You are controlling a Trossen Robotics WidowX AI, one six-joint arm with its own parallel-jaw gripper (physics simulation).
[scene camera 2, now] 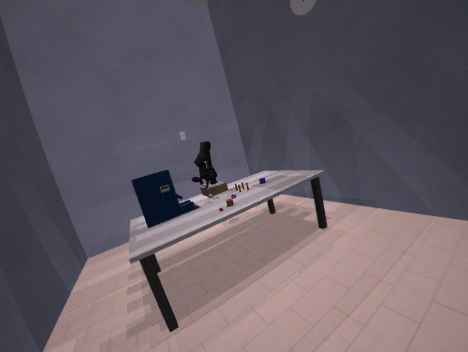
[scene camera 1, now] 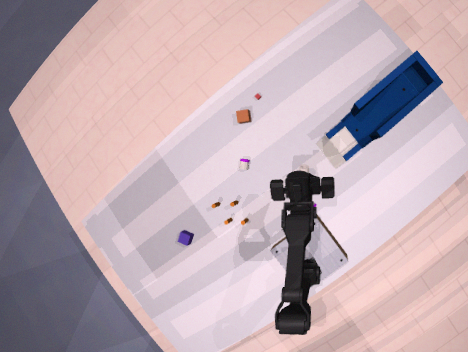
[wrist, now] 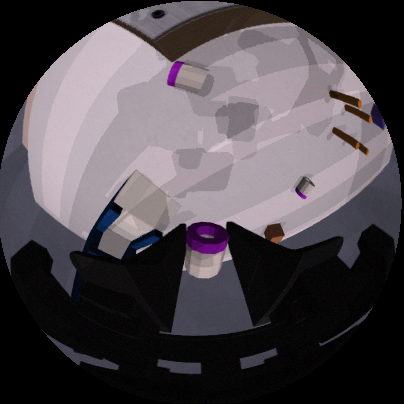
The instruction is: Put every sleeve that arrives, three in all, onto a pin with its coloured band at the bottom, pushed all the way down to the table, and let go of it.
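My gripper [wrist: 205, 227] is shut on a pale sleeve [wrist: 204, 262] [scene camera 1: 304, 168] with a purple band; the band faces the wrist camera. It holds this sleeve above the table, away from the pins. A second sleeve [wrist: 192, 78] [scene camera 1: 315, 205] lies on its side near a corner of the metal-topped block, mostly hidden by the arm in scene camera 1. A third sleeve [scene camera 1: 244, 164] [wrist: 305, 186] [scene camera 2: 233, 196] lies on its side between the pins and the orange cube. Several upright brown pins [scene camera 1: 228, 221] [wrist: 346, 138] [scene camera 2: 239, 188] with orange tops stand bare.
A blue chute [scene camera 1: 385, 107] [scene camera 2: 157, 200] with a pale block [scene camera 1: 342, 141] [wrist: 145, 200] at its lower end stands to the right in scene camera 1. An orange cube [scene camera 1: 243, 116] [wrist: 274, 233], a small red cube [scene camera 1: 258, 96], a purple cube [scene camera 1: 185, 237] and a metal-topped block [scene camera 1: 325, 252] are on the table.
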